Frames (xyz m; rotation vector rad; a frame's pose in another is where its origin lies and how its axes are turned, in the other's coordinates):
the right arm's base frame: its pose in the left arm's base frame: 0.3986 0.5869 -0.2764 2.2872 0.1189 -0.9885
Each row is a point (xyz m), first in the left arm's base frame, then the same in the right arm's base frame.
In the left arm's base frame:
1: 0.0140 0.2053 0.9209
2: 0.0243 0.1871 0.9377
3: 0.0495 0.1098 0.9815
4: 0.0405 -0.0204 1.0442
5: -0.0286 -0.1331 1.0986
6: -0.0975 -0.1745 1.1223
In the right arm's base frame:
1: -1.0298 0.8020 -0.1532
2: -1.0310 0.8284 -0.1576
3: -1.0305 0.9205 -0.1505
4: -1.0588 1.0535 -0.1009
5: -1.1271 1.1492 -0.0196
6: -1.1858 1.1725 0.0355

